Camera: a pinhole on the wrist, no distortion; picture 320 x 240 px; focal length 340.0 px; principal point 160.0 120.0 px. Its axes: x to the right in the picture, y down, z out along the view. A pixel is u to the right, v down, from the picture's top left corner.
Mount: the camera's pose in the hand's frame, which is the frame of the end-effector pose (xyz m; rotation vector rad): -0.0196 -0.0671 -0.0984 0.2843 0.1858 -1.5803
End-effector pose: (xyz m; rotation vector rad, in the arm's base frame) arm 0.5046 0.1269 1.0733 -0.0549 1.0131 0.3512
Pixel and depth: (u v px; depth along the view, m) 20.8 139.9 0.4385
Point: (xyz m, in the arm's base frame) 0.8099 0.1754 1.2867
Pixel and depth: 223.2 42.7 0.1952
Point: 0.5782 -0.0265 1.1592
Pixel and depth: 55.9 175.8 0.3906
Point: 0.7931 0.1315 1.2148
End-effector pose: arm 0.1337 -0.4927 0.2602 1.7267 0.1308 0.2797
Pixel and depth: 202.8 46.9 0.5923
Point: 0.0891 -0.9009 -0.1296
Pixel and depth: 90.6 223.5 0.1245
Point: 0.1572 -0.5047 0.1777
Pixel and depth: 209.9 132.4 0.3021
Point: 0.1657 -0.6340 0.0352
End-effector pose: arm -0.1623 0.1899 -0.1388 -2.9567 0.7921 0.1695
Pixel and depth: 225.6 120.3 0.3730
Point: -0.0980 0.4477 -0.3563
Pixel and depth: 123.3 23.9 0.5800
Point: -0.3056 0.4943 -0.5629
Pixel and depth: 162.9 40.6 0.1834
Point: -0.1719 0.3386 -0.1970
